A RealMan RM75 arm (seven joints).
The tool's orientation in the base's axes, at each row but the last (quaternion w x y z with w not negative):
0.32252 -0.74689 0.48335 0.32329
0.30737 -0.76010 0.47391 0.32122
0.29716 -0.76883 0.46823 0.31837
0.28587 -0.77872 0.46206 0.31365
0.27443 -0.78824 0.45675 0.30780
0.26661 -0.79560 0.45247 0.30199
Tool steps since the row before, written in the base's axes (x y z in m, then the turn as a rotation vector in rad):
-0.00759 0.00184 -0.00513 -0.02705 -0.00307 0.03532
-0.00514 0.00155 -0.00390 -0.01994 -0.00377 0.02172
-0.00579 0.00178 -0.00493 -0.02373 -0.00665 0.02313
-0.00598 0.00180 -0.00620 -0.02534 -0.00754 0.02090
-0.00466 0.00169 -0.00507 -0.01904 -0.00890 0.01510
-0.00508 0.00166 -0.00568 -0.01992 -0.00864 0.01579
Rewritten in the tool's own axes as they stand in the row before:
0.00067 0.00733 0.00575 -0.03525 0.02019 -0.01840
0.00046 0.00479 0.00457 -0.02183 0.01613 -0.01212
0.00076 0.00536 0.00563 -0.02274 0.02046 -0.01436
0.00144 0.00560 0.00663 -0.02119 0.02262 -0.01323
0.00097 0.00418 0.00565 -0.01370 0.01849 -0.01185
0.00110 0.00459 0.00621 -0.01470 0.01904 -0.01193

